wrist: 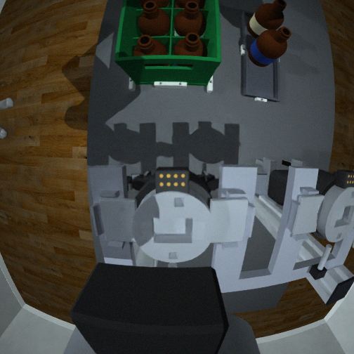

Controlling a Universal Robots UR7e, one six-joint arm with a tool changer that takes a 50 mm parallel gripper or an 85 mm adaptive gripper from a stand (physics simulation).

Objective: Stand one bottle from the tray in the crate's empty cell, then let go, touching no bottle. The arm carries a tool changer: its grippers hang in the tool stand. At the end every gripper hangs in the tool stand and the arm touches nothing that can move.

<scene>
In view: an adaptive gripper (173,214) and a tool stand (293,257).
</scene>
